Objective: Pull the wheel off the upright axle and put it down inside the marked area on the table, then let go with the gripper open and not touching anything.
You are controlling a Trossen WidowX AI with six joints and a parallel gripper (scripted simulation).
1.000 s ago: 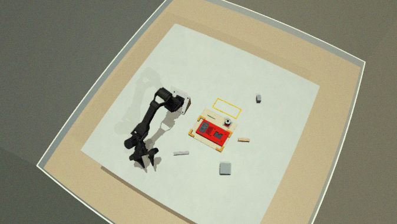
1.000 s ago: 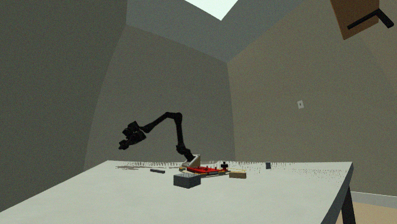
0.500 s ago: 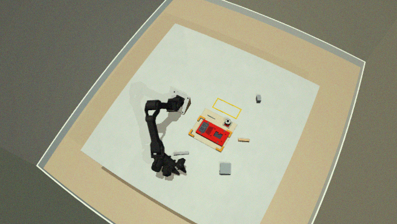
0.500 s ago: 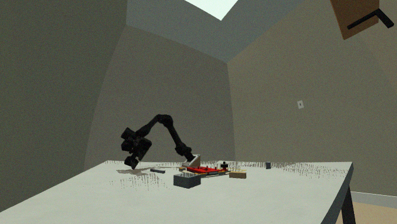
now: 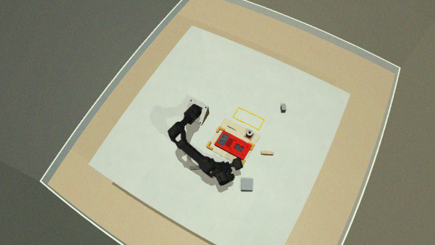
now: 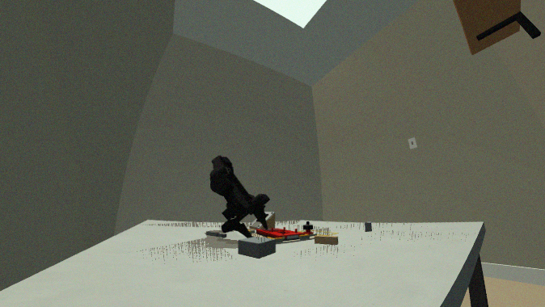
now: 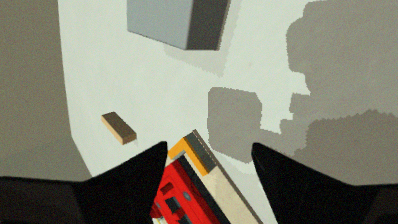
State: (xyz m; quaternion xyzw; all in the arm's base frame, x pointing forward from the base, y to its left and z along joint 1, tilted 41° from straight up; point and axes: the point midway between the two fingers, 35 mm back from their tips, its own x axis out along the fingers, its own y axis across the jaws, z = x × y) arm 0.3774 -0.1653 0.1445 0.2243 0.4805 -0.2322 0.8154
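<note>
The tan bar lies 120 mm ahead of my gripper tip, 180 mm to the left of it and 20 mm below it. The rest, counted from my gripper tip: small grey cube (80 mm ahead, 500 mm to the left, 10 mm below); then flat grey bar (200 mm behind, 100 mm to the right, 20 mm below).
</note>
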